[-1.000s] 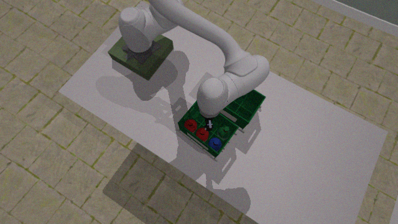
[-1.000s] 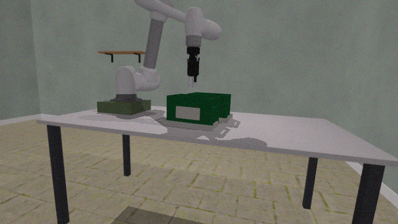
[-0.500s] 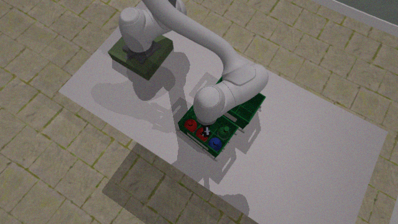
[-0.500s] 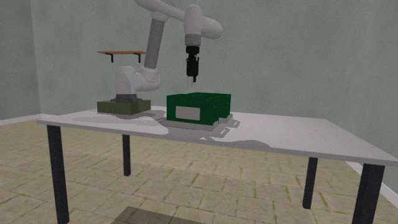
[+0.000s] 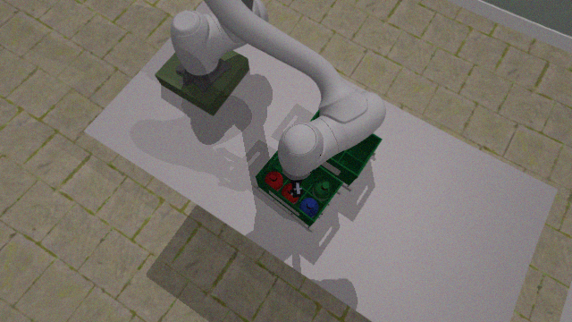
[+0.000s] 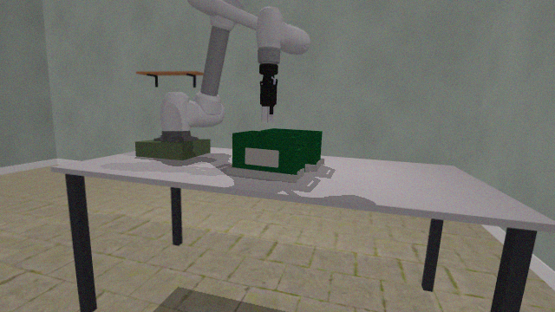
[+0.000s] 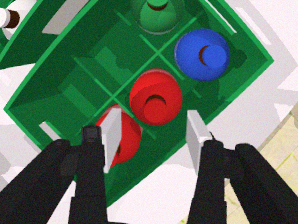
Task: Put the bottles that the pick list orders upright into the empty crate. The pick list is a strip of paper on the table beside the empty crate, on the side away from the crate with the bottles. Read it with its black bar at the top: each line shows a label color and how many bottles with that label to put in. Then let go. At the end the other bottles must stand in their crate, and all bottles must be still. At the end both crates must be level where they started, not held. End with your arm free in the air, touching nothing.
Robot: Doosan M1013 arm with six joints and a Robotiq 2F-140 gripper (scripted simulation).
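The blue bottle is 17 cm below my hand and 9 cm ahead of it. The rest, counted from my hand: green-capped bottle 17 cm below, 9 cm to the left, 9 cm ahead; pick list 43 cm to the left, 25 cm below, 3 cm ahead; white-capped bottle 22 cm to the left, 17 cm below, 7 cm behind.
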